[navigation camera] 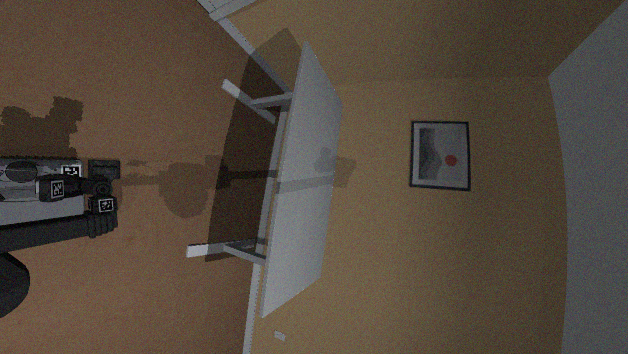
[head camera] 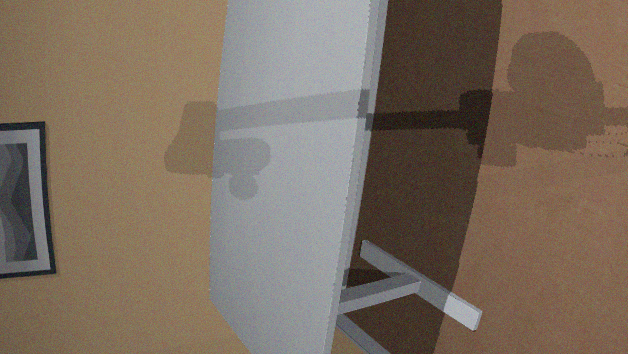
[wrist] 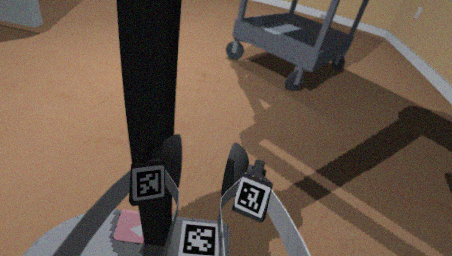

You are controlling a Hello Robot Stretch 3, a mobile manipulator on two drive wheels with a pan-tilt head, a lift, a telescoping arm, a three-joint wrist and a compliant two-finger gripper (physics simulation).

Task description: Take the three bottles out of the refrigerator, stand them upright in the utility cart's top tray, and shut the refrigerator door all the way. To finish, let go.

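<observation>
My gripper (wrist: 204, 158) shows in the wrist view with its two fingers apart and nothing between them. It points down over the brown floor, beside my black mast (wrist: 148, 81) and above my base. The grey utility cart (wrist: 295, 35) stands on wheels at the upper right of the wrist view, well beyond the gripper.
A white table (head camera: 289, 175) on light legs fills the head view and also shows in the navigation view (navigation camera: 303, 178). A framed picture (navigation camera: 440, 155) hangs on the tan wall. A white baseboard (wrist: 414, 56) runs behind the cart. A grey object's corner (wrist: 18, 12) sits top left.
</observation>
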